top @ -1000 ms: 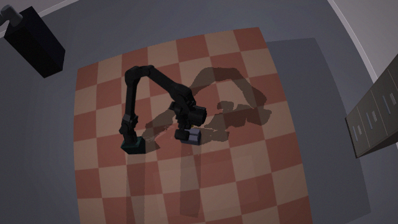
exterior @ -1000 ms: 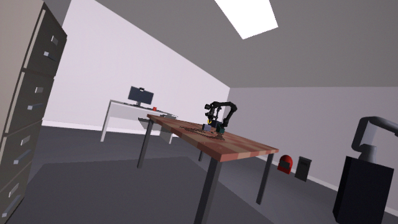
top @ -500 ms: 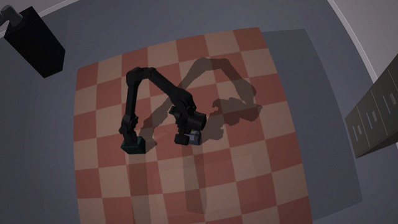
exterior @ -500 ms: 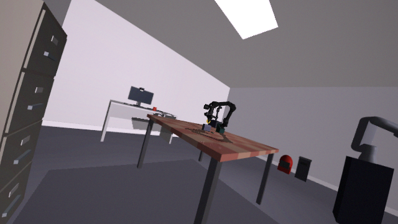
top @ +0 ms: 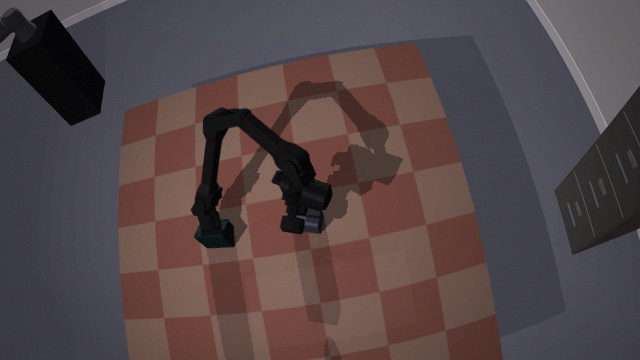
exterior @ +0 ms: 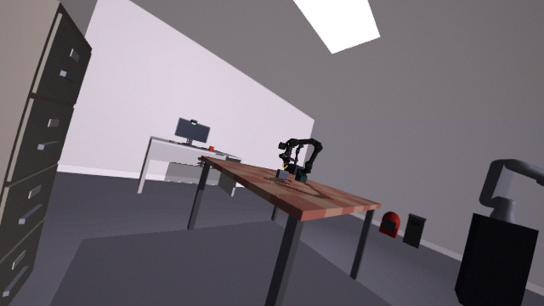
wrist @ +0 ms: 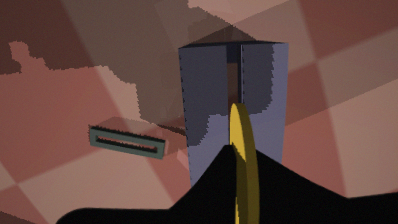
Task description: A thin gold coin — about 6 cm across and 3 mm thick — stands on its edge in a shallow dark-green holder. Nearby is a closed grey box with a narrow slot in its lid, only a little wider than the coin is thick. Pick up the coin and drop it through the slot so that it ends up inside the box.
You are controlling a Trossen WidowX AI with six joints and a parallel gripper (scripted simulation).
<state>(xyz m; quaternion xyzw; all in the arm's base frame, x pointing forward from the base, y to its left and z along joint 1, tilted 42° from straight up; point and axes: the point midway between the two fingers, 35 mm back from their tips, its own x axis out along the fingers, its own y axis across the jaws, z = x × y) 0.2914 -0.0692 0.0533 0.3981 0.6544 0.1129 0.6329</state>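
The gold coin is 2 cm above my gripper tip.
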